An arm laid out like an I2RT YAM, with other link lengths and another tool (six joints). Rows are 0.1 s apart.
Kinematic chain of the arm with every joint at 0, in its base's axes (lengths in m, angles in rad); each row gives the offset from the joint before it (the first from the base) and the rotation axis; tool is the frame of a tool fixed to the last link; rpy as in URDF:
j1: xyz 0 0 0.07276 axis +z
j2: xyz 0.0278 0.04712 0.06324 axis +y
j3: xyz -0.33 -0.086 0 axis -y
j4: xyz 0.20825 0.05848 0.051 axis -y
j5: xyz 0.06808 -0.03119 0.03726 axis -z
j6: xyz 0.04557 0 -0.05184 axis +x
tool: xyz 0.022 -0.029 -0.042 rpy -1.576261 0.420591 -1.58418
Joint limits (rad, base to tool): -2.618..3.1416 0..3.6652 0..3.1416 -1.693..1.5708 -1.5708..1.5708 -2.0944..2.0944
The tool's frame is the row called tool.
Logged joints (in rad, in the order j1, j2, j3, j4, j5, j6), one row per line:
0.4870 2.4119 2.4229 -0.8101 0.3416 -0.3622
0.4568 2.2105 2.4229 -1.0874 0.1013 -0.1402
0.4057 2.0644 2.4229 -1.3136 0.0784 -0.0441
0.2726 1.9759 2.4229 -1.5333 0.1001 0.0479
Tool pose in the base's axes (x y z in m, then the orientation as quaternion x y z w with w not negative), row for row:
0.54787 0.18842 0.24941 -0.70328 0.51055 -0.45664 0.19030
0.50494 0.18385 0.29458 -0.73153 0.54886 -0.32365 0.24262
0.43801 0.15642 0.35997 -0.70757 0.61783 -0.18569 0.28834
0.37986 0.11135 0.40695 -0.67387 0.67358 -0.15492 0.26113
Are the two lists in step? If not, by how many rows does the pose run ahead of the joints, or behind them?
The pose runs 1 row behind the joints: the pose in row i belongs to the joints in row i - 1.
